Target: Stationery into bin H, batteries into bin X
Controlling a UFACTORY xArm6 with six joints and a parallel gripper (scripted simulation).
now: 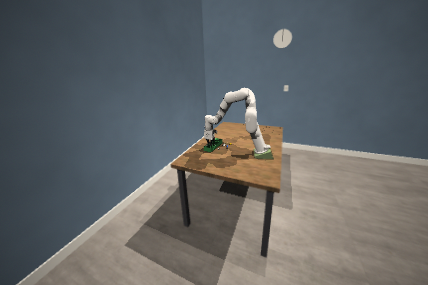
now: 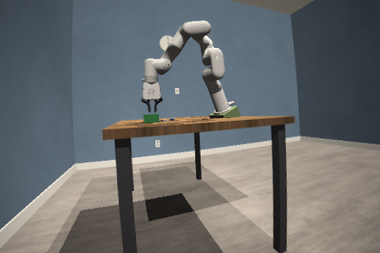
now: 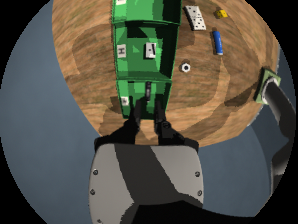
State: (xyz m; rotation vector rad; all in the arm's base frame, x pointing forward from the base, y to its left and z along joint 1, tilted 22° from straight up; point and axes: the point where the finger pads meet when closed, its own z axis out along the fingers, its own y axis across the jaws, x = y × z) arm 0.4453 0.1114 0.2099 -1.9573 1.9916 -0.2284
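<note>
Now: hand 13 cm past the blue battery, 13 cm to the left of it and 7 cm above it. The rest, counted from my hand: dark cylinder (6 cm below); white ring (7 cm behind, 6 cm to the right, 7 cm below); bin (1 cm ahead, 8 cm to the right, 5 cm below).
</note>
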